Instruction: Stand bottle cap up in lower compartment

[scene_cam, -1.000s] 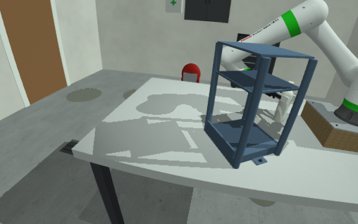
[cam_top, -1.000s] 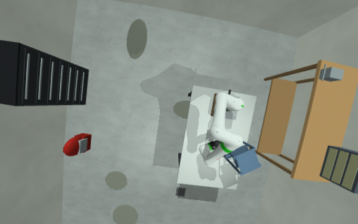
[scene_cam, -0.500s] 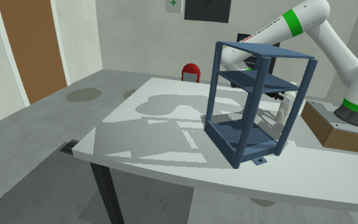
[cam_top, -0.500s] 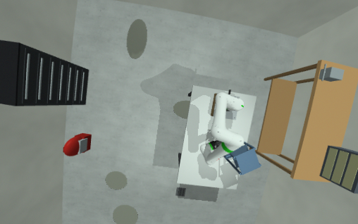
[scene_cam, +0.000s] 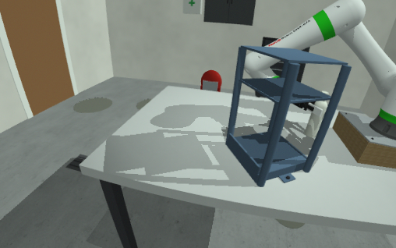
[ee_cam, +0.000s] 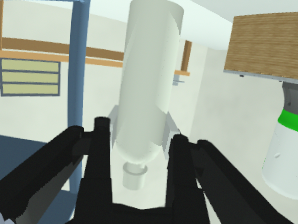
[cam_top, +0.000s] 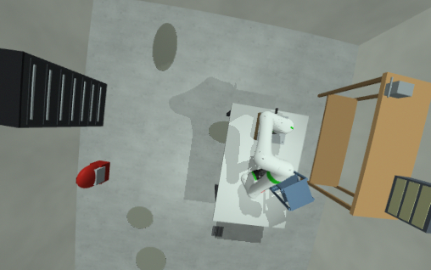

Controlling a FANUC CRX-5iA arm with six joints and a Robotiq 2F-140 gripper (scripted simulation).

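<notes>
The white bottle lies right at my hand. Round my hand: blue shelving unit 180 mm ahead, 110 mm to the left, 10 mm above.
</notes>
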